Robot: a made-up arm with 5 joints.
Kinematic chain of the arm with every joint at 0, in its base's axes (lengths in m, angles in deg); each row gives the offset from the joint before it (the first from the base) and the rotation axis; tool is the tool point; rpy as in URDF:
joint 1: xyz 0.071 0 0.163 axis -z
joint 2: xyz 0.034 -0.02 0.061 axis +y
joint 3: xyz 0.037 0 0.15 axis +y
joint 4: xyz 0.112 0 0.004 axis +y
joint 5: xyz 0.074 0.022 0 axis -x
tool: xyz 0 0 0 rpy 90 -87.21 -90
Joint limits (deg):
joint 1: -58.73..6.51
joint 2: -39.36..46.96
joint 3: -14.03..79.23
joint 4: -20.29..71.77
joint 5: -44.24..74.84
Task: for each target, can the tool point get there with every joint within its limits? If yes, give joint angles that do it. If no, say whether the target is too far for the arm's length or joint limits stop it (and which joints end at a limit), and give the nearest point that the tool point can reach.
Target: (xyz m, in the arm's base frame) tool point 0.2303 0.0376 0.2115
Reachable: yes | joints -12.59 0.75 59.06 5.51 42.06
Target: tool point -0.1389 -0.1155 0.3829
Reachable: no: joint limits stop it (at a limit: joint 1, joint 3, joint 4) | nearest point 0.0845 0.0261 0.2271 | short by 0.307 m
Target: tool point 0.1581 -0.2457 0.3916
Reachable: no: joint limits stop it (at a limit: joint 1, joint 2, joint 4) | nearest point 0.1858 -0.0111 0.3918 | short by 0.236 m
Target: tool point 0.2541 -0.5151 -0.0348
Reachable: no: too far | nearest point 0.2777 -0.0216 0.1174 | short by 0.517 m
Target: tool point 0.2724 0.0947 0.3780
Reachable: yes | joints -24.66 -12.91 16.37 -5.23 23.18
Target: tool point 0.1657 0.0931 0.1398
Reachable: yes | joints -43.65 35.79 57.65 9.24 -9.27
